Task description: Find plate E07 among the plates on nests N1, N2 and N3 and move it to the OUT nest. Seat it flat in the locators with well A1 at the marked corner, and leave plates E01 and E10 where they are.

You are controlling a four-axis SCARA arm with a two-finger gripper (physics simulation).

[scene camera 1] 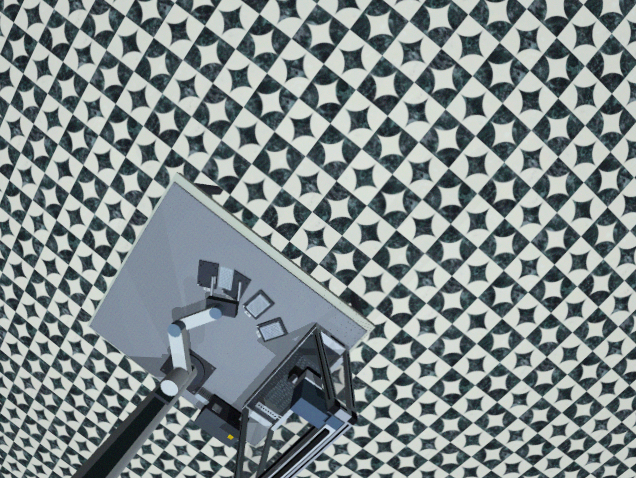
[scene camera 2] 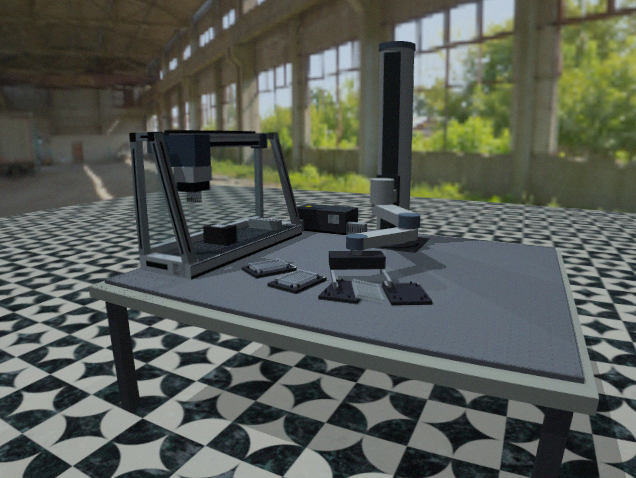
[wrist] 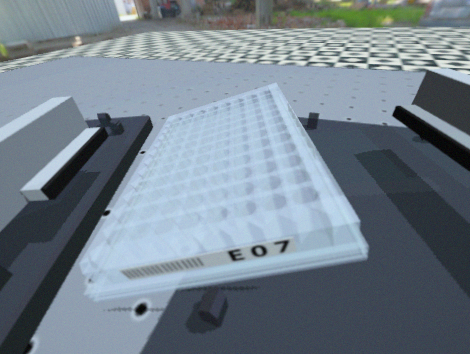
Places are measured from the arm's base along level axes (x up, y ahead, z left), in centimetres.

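Where they show: gripper, fingertip midpoint: [scene camera 1: 227, 279] [scene camera 2: 362, 284] [wrist: 248, 104].
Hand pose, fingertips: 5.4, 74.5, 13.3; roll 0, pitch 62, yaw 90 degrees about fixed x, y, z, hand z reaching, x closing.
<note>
After its pixels a point has its place, as x, y, z.
Clear plate E07 [scene camera 1: 226, 278] @(4.0, 73.8, 14.0) [scene camera 2: 369, 290] @(3.8, 74.0, 15.4) [wrist: 225, 185] @(4.1, 70.3, 12.4) lies askew and looks tilted, its label facing the wrist camera. In the wrist view, its right part overlaps the right dark nest [scene camera 1: 244, 280] @(2.5, 79.0, 5.0) [scene camera 2: 340, 295] @(2.5, 78.6, 7.9) [wrist: 300, 310] @(2.5, 68.1, 8.9), and its left part spans the gap beside the left dark nest [scene camera 1: 207, 272] @(2.5, 68.3, 25.6) [scene camera 2: 413, 293] @(2.5, 67.4, 27.2) [wrist: 50, 250] @(2.5, 66.1, 17.8). It is not seated between locators. My gripper [scene camera 1: 226, 280] @(5.4, 74.5, 13.3) [scene camera 2: 361, 284] @(5.4, 74.5, 13.3) [wrist: 248, 104] @(5.4, 74.5, 13.3) is open, with one finger either side of E07, apart from it. Two other plates, one [scene camera 1: 258, 304] @(3.5, 72.7, -10.4) [scene camera 2: 300, 278] @(3.7, 72.9, -8.7) and another [scene camera 1: 271, 329] @(3.2, 64.3, -26.2) [scene camera 2: 269, 265] @(3.9, 65.4, -25.5), sit on nests; their labels are unreadable. Well A1 and nest names cannot be told.
A framed machine [scene camera 1: 351, 380] @(29.5, 84.8, -69.8) [scene camera 2: 281, 179] @(28.8, 10.0, -53.3) stands on the table [scene camera 1: 154, 246] @(1.3, 59.3, 61.8) [scene camera 2: 488, 328] @(1.3, 81.9, 50.9) beyond the two seated plates. A black box [scene camera 1: 215, 418] @(12.7, -6.2, -34.3) [scene camera 2: 329, 218] @(9.0, -3.3, -33.7) is near the arm's base. Small dark locator pegs, one [wrist: 212, 307] @(3.4, 66.9, 10.9) near E07's label edge, stand on the nests.
</note>
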